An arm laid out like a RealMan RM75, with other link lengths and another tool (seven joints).
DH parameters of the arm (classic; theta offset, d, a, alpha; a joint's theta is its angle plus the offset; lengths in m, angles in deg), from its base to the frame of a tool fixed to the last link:
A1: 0 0.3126 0 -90
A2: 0 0 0 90
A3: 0 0.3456 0 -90
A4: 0 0 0 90
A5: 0 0.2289 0 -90
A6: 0 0 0 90
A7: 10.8 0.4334 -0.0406 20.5
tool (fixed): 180 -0.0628 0 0
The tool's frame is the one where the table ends.
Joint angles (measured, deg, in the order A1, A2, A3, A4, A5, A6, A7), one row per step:
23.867 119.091 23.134 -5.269 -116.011 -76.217 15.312
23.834 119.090 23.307 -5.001 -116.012 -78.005 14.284
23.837 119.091 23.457 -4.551 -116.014 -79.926 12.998
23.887 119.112 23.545 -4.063 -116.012 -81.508 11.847
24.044 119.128 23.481 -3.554 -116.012 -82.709 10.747
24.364 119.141 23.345 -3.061 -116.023 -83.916 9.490
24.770 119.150 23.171 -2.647 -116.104 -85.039 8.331
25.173 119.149 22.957 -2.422 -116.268 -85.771 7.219
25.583 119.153 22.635 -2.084 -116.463 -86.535 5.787
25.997 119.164 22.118 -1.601 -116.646 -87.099 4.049
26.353 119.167 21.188 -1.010 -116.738 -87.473 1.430
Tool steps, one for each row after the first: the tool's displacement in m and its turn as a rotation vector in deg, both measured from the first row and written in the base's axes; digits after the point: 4 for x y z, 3 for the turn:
-0.0111 -0.0030 0.0042 0.925 -0.310 1.756
-0.0242 -0.0065 0.0082 1.945 -0.676 3.759
-0.0359 -0.0095 0.0109 2.797 -0.942 5.504
-0.0469 -0.0116 0.0119 3.402 -1.263 7.075
-0.0595 -0.0132 0.0125 4.021 -1.757 8.856
-0.0722 -0.0146 0.0126 4.539 -2.266 10.650
-0.0820 -0.0155 0.0114 4.829 -3.028 12.088
-0.0930 -0.0169 0.0091 5.123 -3.998 13.702
-0.1040 -0.0185 0.0046 5.286 -5.195 15.326
-0.1148 -0.0209 -0.0029 5.405 -7.245 17.052

